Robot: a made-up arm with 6 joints.
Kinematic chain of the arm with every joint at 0, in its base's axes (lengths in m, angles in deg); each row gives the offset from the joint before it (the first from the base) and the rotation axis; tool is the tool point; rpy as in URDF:
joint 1: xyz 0 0 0.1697 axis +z
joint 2: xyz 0 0 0 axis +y
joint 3: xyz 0.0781 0 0.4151 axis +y
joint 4: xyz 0.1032 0 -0.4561 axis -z
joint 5: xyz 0 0 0 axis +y
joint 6: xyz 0.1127 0 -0.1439 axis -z
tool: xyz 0 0 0 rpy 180 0 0
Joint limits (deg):
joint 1: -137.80..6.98
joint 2: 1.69..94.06
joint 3: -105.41..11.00
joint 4: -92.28..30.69
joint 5: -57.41..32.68
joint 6: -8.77..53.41
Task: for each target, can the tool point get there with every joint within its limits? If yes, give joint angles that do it. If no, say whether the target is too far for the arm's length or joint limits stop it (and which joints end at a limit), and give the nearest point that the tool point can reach.
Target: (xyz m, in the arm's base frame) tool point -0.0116 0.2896 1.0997
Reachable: no: joint limits stop it (at a limit: joint 1, joint 2, joint 3, joint 5) | nearest point 0.4405 0.1586 0.9317 | short by 0.500 m
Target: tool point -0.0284 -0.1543 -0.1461
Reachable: yes | joints -119.95 31.69 -6.40 -51.61 16.60 4.37
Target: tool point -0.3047 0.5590 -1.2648
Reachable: no: too far | nearest point -0.1533 -0.0708 -0.5258 | short by 0.983 m
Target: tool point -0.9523 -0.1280 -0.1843
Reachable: no: joint limits stop it (at a limit: joint 1, joint 4) | nearest point -0.6490 -0.4625 -0.1843 | short by 0.452 m
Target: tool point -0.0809 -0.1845 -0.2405
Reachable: yes | joints -109.40 48.05 -20.24 17.10 21.79 -2.96
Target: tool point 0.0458 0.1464 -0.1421
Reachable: yes | joints -53.77 79.11 -6.18 -69.64 -8.03 -1.81
